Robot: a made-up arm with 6 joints.
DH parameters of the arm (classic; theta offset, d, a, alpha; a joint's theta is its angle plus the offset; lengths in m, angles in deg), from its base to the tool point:
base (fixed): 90 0.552 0.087 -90
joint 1: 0 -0.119 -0.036 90
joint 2: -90 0.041 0.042 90
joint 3: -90 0.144 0.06 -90
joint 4: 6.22 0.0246 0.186 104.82
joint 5: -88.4 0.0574 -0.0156 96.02
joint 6: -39.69 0 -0.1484 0
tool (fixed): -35.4 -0.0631 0 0
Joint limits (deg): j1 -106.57..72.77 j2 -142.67..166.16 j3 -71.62..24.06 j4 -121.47..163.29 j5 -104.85..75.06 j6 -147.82..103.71
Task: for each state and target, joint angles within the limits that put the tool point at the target. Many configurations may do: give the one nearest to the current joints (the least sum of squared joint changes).
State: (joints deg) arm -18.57 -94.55 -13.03 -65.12 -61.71 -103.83
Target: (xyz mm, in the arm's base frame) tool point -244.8 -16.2 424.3
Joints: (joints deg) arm -28.07 -64.66 3.71 -43.52 -49.30 -82.30
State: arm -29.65 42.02 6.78 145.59 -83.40 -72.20
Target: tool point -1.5 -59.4 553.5
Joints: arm -63.35 66.22 24.06 159.60 -86.40 -35.41
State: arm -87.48 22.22 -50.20 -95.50 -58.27 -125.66
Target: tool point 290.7 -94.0 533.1
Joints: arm -60.98 49.51 -60.60 -121.39 -79.17 -114.72
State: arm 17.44 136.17 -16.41 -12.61 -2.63 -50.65
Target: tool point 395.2 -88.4 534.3
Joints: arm 36.85 130.49 -41.99 27.69 -20.04 -90.87
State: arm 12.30 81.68 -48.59 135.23 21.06 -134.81
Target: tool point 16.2 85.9 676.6
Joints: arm 13.66 62.96 -32.17 105.20 -1.11 -147.82
